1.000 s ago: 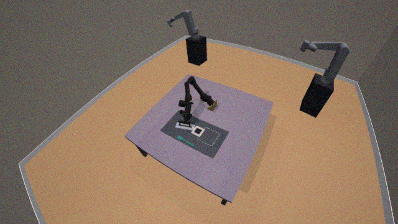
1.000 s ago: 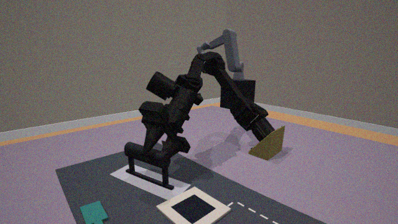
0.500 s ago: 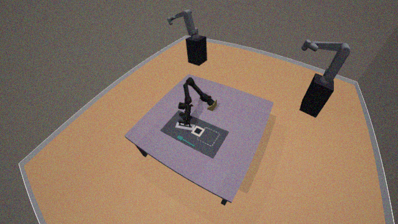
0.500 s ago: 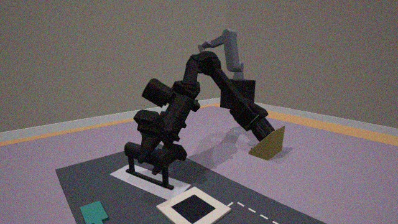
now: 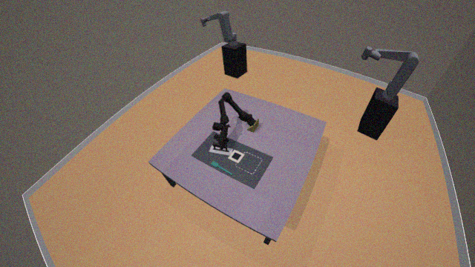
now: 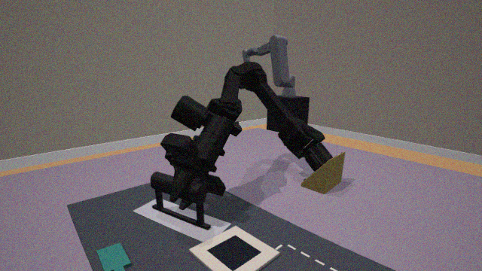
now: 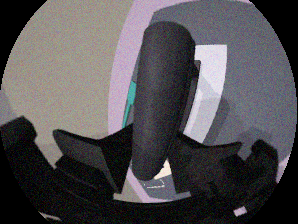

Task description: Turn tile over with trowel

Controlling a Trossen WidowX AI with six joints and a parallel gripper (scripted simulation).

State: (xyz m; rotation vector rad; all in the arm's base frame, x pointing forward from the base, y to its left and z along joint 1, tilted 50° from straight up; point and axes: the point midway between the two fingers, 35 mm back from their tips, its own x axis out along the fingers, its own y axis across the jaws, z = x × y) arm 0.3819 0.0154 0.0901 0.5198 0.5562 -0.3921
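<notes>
The dark mat lies 90 mm to the left of my gripper tip, 70 mm below it and 10 mm behind it. From my gripper tip the other things lie so: teal trowel 130 mm ahead, 80 mm to the left, 40 mm below; then tile 130 mm to the left, 40 mm below, 40 mm behind.
</notes>
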